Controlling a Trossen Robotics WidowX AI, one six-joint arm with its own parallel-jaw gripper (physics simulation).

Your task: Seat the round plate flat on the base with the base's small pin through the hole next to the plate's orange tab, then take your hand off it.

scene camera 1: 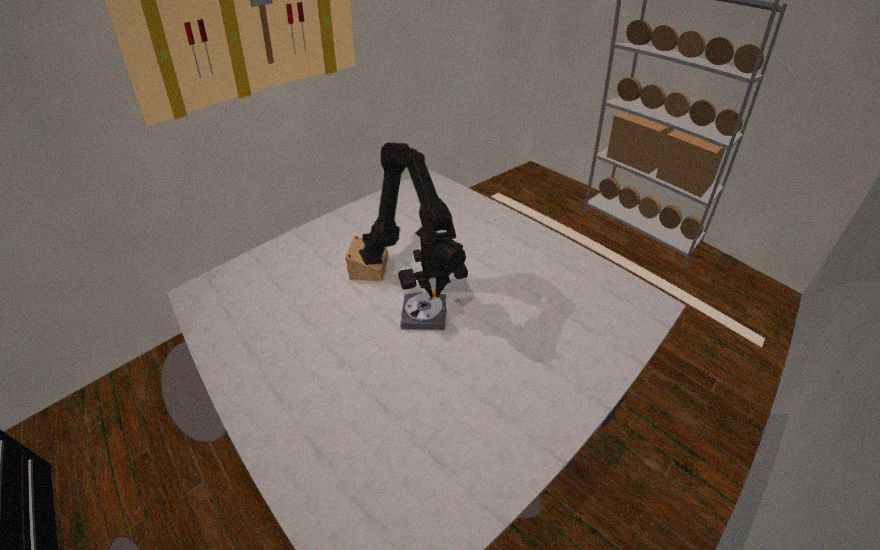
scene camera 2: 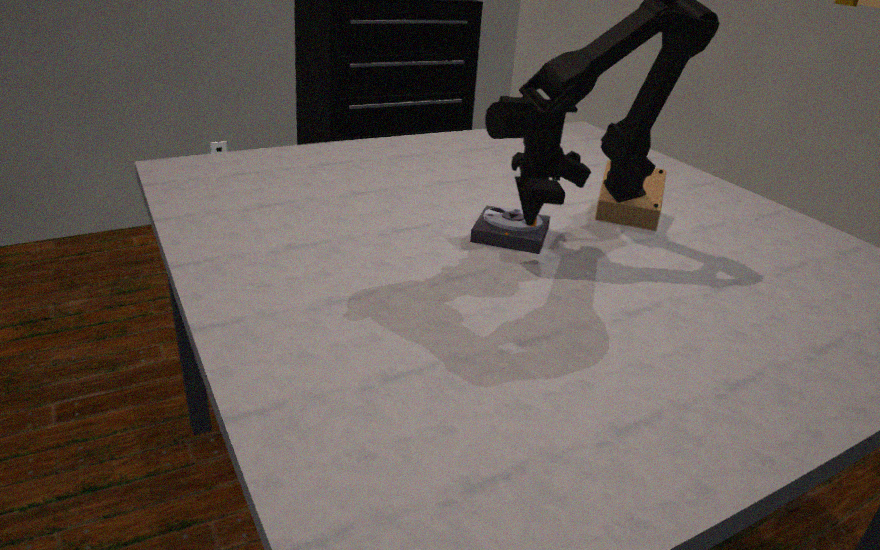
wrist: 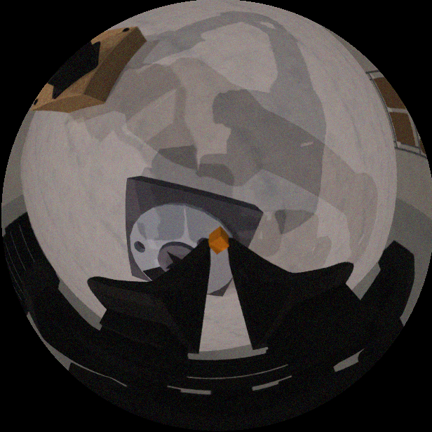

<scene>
I see my gripper (scene camera 2: pixel 528 223), a round grey plate (scene camera 2: pixel 493 216) and a dark square base (wrist: pixel 241 218).
The round grey plate also shows in the wrist view (wrist: pixel 183 222). My gripper shows as well in scene camera 1 (scene camera 1: pixel 434 296) and in the wrist view (wrist: pixel 218 243).
</scene>
